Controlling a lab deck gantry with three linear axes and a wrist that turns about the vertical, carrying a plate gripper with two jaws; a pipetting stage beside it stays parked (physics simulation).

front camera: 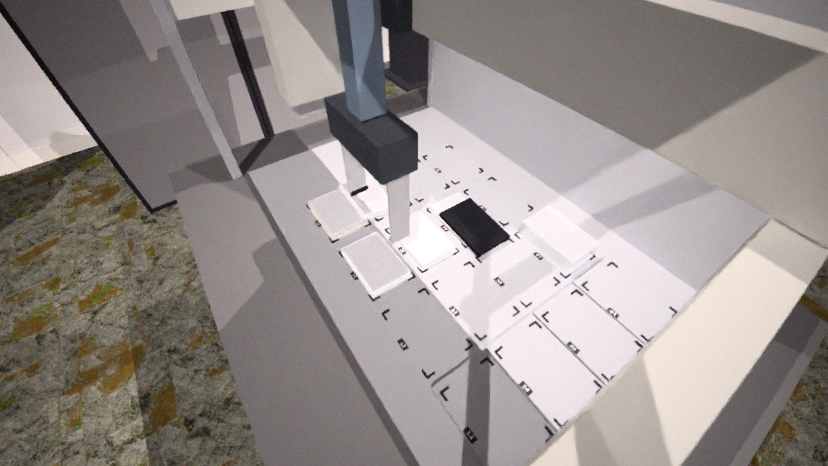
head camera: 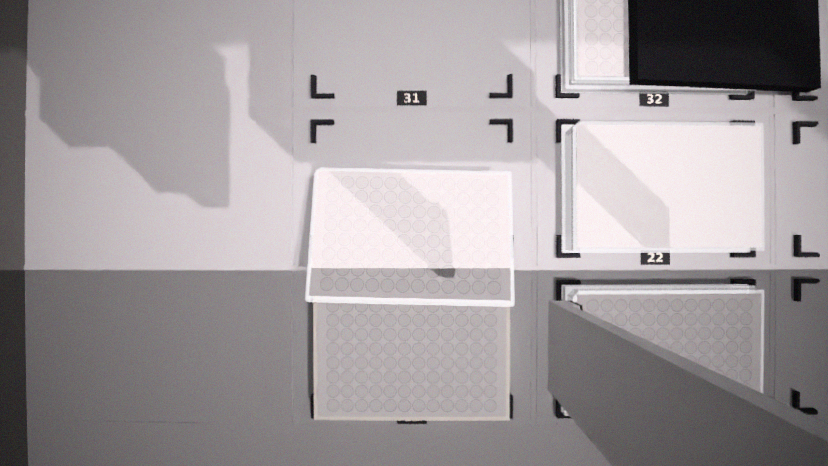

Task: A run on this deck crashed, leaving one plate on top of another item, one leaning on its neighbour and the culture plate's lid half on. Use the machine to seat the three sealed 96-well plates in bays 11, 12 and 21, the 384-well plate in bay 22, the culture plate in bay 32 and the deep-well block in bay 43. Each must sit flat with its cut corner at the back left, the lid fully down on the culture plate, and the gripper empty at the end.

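Places are measured from the robot's base along level axes (x ahead, y left, z up), in centimetres.
Pixels of known places: gripper, fingertip midpoint: (front camera: pixel 378 213) (head camera: pixel 735 343); robot's base, link origin: (front camera: pixel 308 206) (head camera: pixel 316 411).
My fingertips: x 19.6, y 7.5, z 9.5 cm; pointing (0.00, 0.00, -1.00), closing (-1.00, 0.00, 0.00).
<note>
For each thing: its middle in the pictures, then the offset to it from my fingertips. "spot": a spot on its surface instead.
- sealed 96-well plate, body centre: (head camera: pixel 411 352) (front camera: pixel 337 212) dx -13.2, dy -3.2, dz -8.8 cm
- 384-well plate, body centre: (head camera: pixel 662 187) (front camera: pixel 421 238) dx +3.2, dy +7.5, dz -8.8 cm
- culture plate, body centre: (head camera: pixel 660 25) (front camera: pixel 461 217) dx +3.2, dy +18.2, dz -8.8 cm
- deep-well block, body centre: (front camera: pixel 556 238) dx +19.6, dy +28.9, dz -7.4 cm
- bay 31 label, surface spot: (head camera: pixel 411 98) spot: dx -13.2, dy +13.5, dz -9.5 cm
My gripper (front camera: pixel 376 215) is open and empty, raised above the front left bays; one grey jaw crosses bay 12 in the head view. One sealed 96-well plate (front camera: pixel 336 213) (head camera: pixel 411 358) is in bay 11. Another (front camera: pixel 372 200) (head camera: pixel 399 219) is tilted in bay 21, front edge on the bay 11 plate. The third (front camera: pixel 375 263) (head camera: pixel 706 324) lies in bay 12, partly hidden by the jaw. The 384-well plate (front camera: pixel 428 246) (head camera: pixel 706 185) is in bay 22. The culture plate (front camera: pixel 449 202) (head camera: pixel 602 40) is in bay 32, its black lid (front camera: pixel 475 225) (head camera: pixel 724 40) shifted right. The deep-well block (front camera: pixel 559 237) stands in bay 43.
Black corner brackets and number labels mark the bays, such as the bay 31 label (head camera: pixel 411 98) behind the tilted plate. A high side wall (front camera: pixel 521 133) borders the deck on the right in the front view. Plates in bays 12, 22 and 32 stand close together.
</note>
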